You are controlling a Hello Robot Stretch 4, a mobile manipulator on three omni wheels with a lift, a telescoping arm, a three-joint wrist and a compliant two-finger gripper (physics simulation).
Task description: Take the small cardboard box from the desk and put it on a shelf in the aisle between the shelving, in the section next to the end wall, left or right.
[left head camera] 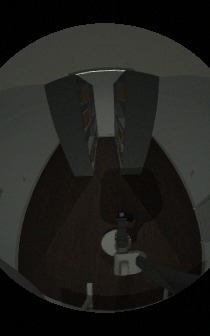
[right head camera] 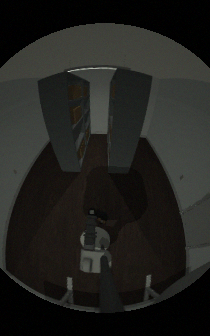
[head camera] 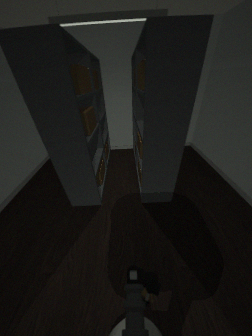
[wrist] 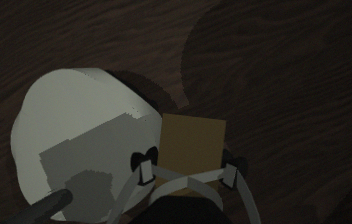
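Pixels of known places: gripper, fingertip midpoint: [wrist: 188, 160]; robot's base at its link origin: [left head camera: 115, 241] [right head camera: 95, 239].
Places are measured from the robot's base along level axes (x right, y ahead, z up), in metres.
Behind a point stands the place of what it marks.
Note:
The small cardboard box [wrist: 192, 145] {y 0.283, x 0.067, z 0.483 m} is a flat tan rectangle in the wrist view, between the two fingers. My gripper [wrist: 188, 160] {y 0.269, x 0.087, z 0.439 m} is shut on it and holds it above the floor, beside my white round base. In the head view the arm hides most of the gripper. Two tall grey shelving units stand ahead, the left one [head camera: 47, 115] {y 1.330, x -0.754, z 1.292 m} [left head camera: 67, 130] {y 1.331, x -0.703, z 1.061 m} [right head camera: 55, 125] {y 1.331, x -0.713, z 1.073 m} and the right one [head camera: 170, 110] {y 1.362, x 0.400, z 1.272 m} [left head camera: 140, 125] {y 1.362, x 0.395, z 1.075 m} [right head camera: 127, 125] {y 1.361, x 0.384, z 1.063 m}, with a narrow aisle between them. The end wall [head camera: 118, 110] {y 3.211, x -0.215, z 0.955 m} closes the aisle at the far end.
Brown boxes stand on the shelves, such as one [head camera: 89, 121] {y 1.712, x -0.484, z 1.120 m} in the left unit and one [head camera: 141, 75] in the right unit. Side walls run outside both units. My round base [wrist: 75, 110] {y 0.039, x -0.083, z 0.187 m} [left head camera: 111, 243] {y -0.010, x -0.060, z 0.187 m} stands on the dark wood floor [head camera: 65, 260] {y 0.606, x -0.729, z -0.027 m} in front of the aisle mouth.

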